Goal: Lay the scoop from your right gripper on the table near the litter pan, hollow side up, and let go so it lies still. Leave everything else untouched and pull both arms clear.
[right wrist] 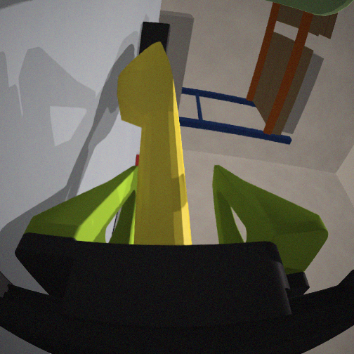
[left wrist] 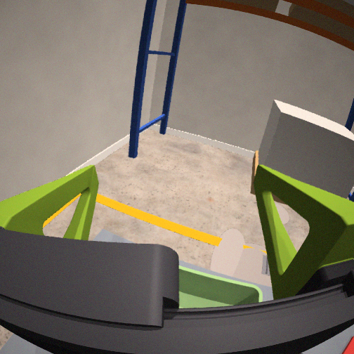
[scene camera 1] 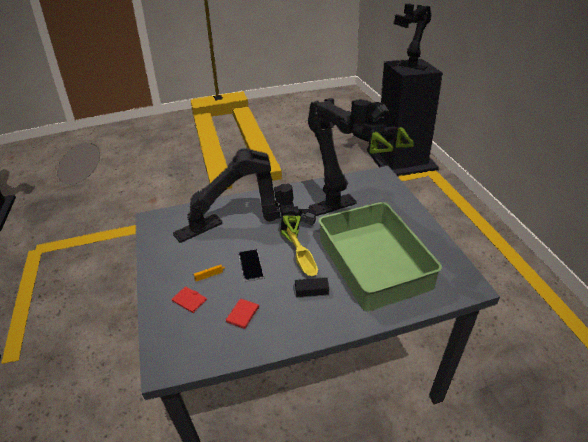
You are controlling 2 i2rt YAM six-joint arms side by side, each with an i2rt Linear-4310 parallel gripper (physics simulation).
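Pixels of known places: left gripper, fingertip midpoint: [scene camera 1: 403, 147]; right gripper, fingertip midpoint: [scene camera 1: 293, 237]; left arm's base, origin of the base link: [scene camera 1: 332, 205]; right arm's base, origin of the base link: [scene camera 1: 198, 228].
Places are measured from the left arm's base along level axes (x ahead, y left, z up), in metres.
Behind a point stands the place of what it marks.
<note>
The yellow scoop [scene camera 1: 306, 262] @[x 0.273, y -0.255, z 0.007 m] [right wrist: 155, 100] has its bowl hollow side up, left of the green litter pan [scene camera 1: 400, 295] @[x 0.576, y -0.055, z 0.031 m] [left wrist: 215, 289] in scene camera 1. It is low at the table [scene camera 1: 200, 350] @[x 0.478, y -0.714, z 0.000 m]; I cannot tell if all of it touches. My right gripper [scene camera 1: 290, 233] @[x 0.175, y -0.261, z 0.056 m] [right wrist: 175, 174] is partly open around the scoop's handle. In the right wrist view the handle is next to the picture-left finger, with a gap to the other finger. The handle's end is hidden behind the gripper body. My left gripper [scene camera 1: 392, 141] [left wrist: 175, 173] is wide open and empty, high behind the pan.
A black block [scene camera 1: 311, 287] @[x 0.416, y -0.305, z 0.036 m] [right wrist: 155, 35] lies just beyond the scoop's bowl tip. A dark phone [scene camera 1: 251, 264] @[x 0.195, y -0.440, z 0.008 m], an orange bar [scene camera 1: 209, 272] @[x 0.182, y -0.594, z 0.021 m] and two red squares [scene camera 1: 189, 299] @[x 0.265, y -0.692, z 0.009 m] [scene camera 1: 243, 313] @[x 0.407, y -0.545, z 0.015 m] lie farther to the picture's left. The pan's wall is close to the scoop's right.
</note>
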